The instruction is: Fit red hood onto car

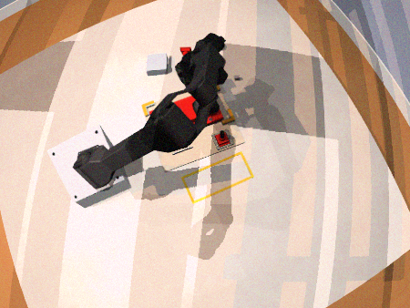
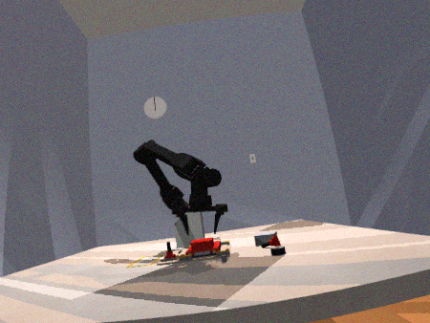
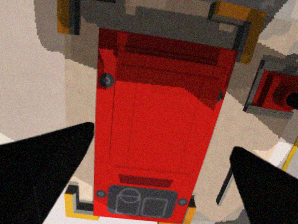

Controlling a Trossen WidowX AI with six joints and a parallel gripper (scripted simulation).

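The red hood lies 30 mm below my gripper tip. From my gripper tip the other things lie so: grey engine block (10 mm to the left, 40 mm below); then dark wheel (160 mm ahead, 220 mm to the left, 60 mm below); then orange-cornered jig (30 mm behind, 10 mm to the right, 60 mm below).
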